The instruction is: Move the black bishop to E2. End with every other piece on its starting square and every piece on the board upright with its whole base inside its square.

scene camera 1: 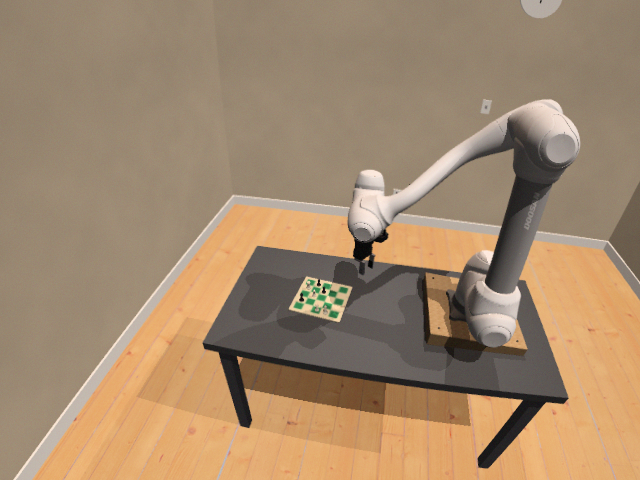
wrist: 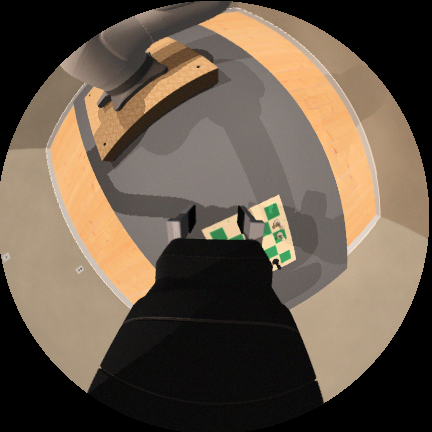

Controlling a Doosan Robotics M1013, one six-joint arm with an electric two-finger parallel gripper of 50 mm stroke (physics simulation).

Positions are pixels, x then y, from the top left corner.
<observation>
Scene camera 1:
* chessboard: 336, 296
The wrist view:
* my gripper: 216, 213
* chessboard: 270, 209
</observation>
